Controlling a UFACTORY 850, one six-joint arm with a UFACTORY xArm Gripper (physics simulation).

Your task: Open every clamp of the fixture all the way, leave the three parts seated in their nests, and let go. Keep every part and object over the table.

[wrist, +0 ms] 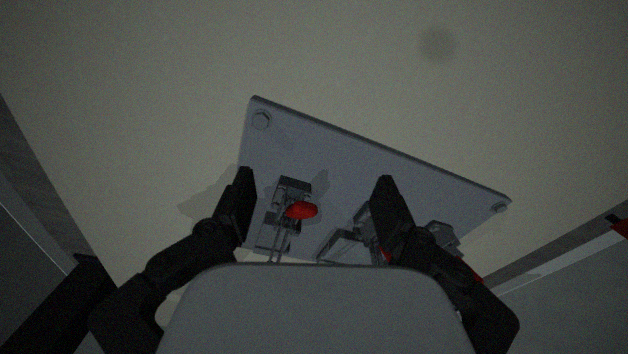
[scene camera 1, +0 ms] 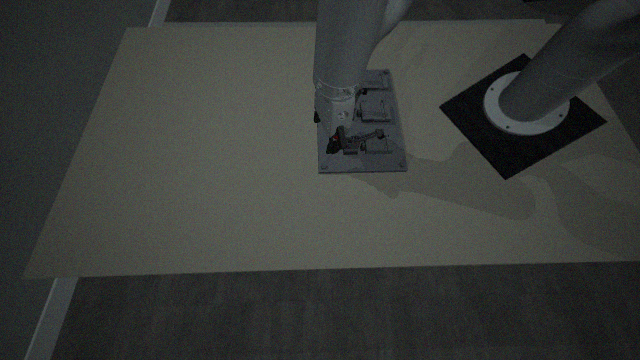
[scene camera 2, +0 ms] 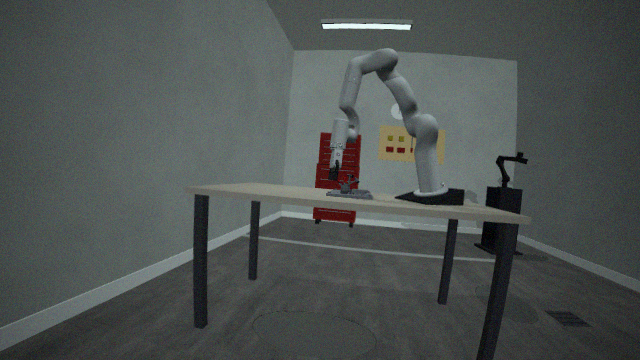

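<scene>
The fixture plate [scene camera 1: 362,164] [wrist: 320,135] lies on the table. My gripper [scene camera 1: 324,132] [scene camera 2: 333,174] [wrist: 315,185] is open above it, with nothing held. In the wrist view, the near clamp's red handle [wrist: 301,210] shows between the spread fingers, apart from both. That clamp's arm [scene camera 1: 367,136] reaches over the near part [scene camera 1: 378,146]. The middle part [scene camera 1: 375,111] and far part [scene camera 1: 375,80] sit on the plate. The middle clamp [wrist: 364,219] and far clamp [wrist: 442,232] are partly hidden by the right finger; I cannot tell how far their arms stand open.
The tabletop [scene camera 1: 200,150] [scene camera 2: 280,192] extends around the fixture. The robot base stands on a black mounting plate [scene camera 1: 505,160] to the right of the fixture in scene camera 1. A red tool cabinet [scene camera 2: 335,216] and a black pedestal [scene camera 2: 505,197] stand beyond the table.
</scene>
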